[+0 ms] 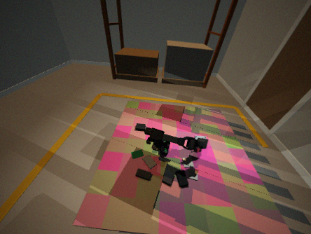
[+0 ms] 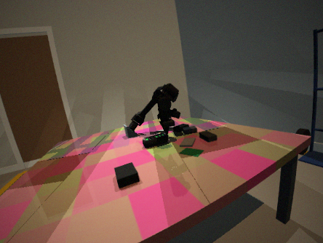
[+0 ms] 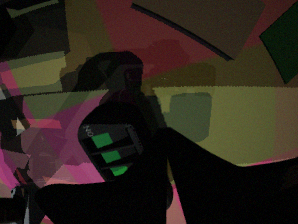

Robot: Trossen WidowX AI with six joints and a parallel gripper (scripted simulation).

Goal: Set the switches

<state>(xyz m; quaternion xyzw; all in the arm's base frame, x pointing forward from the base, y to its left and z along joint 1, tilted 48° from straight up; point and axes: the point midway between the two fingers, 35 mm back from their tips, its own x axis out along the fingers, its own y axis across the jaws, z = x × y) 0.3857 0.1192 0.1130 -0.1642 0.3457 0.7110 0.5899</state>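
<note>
Now: gripper tip 90 mm to the right of the grey plate, 60 mm short of it and 60 mm above it. The rest, counted from my gripper tip: white block: 260 mm behind, 60 mm below, 40 mm to the left; black box: 260 mm to the right, 220 mm ahead, 40 mm below; green card: 170 mm ahead, 60 mm below, 50 mm to the left.
</note>
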